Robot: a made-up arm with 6 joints. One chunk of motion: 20 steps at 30 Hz.
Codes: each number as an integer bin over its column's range. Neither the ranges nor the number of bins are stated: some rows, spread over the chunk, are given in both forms.
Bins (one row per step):
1: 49 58 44 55 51 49
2: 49 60 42 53 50 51
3: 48 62 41 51 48 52
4: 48 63 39 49 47 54
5: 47 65 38 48 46 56
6: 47 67 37 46 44 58
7: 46 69 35 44 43 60
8: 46 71 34 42 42 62
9: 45 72 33 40 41 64
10: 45 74 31 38 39 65
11: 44 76 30 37 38 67
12: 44 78 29 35 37 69
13: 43 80 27 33 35 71
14: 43 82 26 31 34 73
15: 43 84 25 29 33 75
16: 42 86 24 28 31 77
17: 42 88 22 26 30 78
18: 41 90 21 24 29 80
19: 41 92 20 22 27 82
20: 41 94 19 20 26 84
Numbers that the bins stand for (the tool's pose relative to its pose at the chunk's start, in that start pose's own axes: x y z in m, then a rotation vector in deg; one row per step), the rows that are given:
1: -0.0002 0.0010 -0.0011 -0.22 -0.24 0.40
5: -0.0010 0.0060 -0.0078 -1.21 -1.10 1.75
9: -0.0018 0.0109 -0.0133 -2.34 -1.96 3.28
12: -0.0022 0.0152 -0.0178 -3.05 -2.65 4.24
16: -0.0030 0.0208 -0.0233 -4.04 -3.68 5.78
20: -0.0034 0.0265 -0.0289 -5.17 -4.54 7.12
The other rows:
2: -0.0002 0.0024 -0.0033 -0.51 -0.41 0.79
3: -0.0006 0.0038 -0.0044 -0.79 -0.76 0.98
4: -0.0006 0.0045 -0.0067 -1.07 -0.93 1.36
6: -0.0010 0.0074 -0.0089 -1.49 -1.44 2.13
7: -0.0014 0.0088 -0.0111 -1.78 -1.62 2.52
8: -0.0014 0.0102 -0.0122 -2.06 -1.79 2.90
10: -0.0018 0.0123 -0.0156 -2.63 -2.30 3.47
11: -0.0022 0.0137 -0.0167 -2.77 -2.47 3.86
13: -0.0026 0.0166 -0.0200 -3.33 -2.99 4.63
14: -0.0026 0.0180 -0.0211 -3.62 -3.16 5.01
15: -0.0026 0.0194 -0.0222 -3.90 -3.33 5.39
17: -0.0030 0.0222 -0.0256 -4.32 -3.85 5.97
18: -0.0034 0.0236 -0.0267 -4.61 -4.02 6.35
19: -0.0034 0.0251 -0.0278 -4.89 -4.36 6.74

